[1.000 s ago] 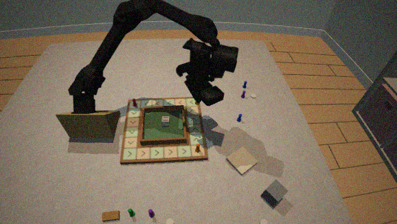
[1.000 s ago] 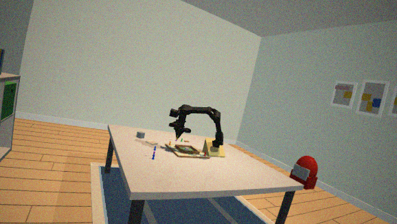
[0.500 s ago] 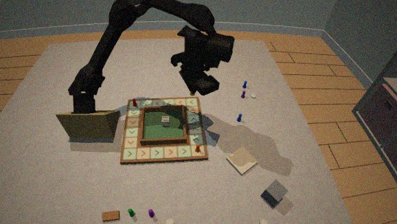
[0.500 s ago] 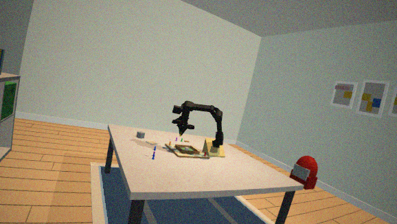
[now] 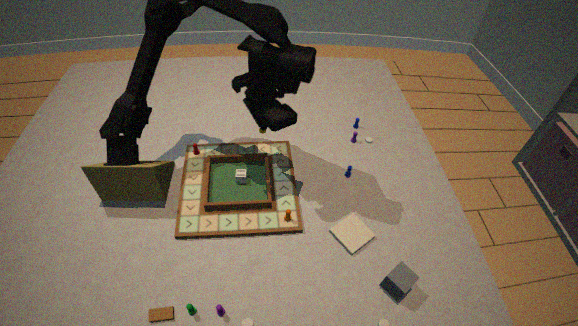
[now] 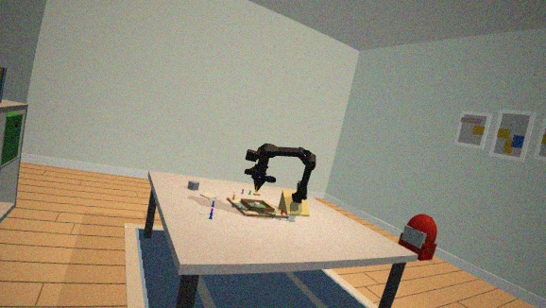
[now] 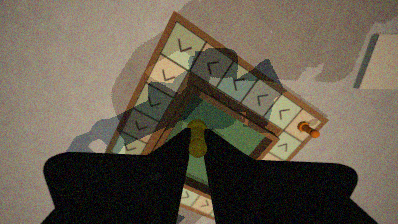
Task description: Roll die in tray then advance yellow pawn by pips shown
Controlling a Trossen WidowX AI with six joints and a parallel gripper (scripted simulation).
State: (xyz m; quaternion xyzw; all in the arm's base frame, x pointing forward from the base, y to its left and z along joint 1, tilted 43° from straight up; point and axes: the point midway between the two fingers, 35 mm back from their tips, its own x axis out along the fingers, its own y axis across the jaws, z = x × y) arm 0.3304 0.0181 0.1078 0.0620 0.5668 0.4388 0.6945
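My gripper tip is now 18 cm past the red pawn, 3 cm to the right of it and 10 cm above it. The rest, counted from my gripper tip: green tray 6 cm behind, 7 cm to the right, 12 cm below; yellow pawn 1 cm above; white die 5 cm behind, 6 cm to the right, 11 cm below.
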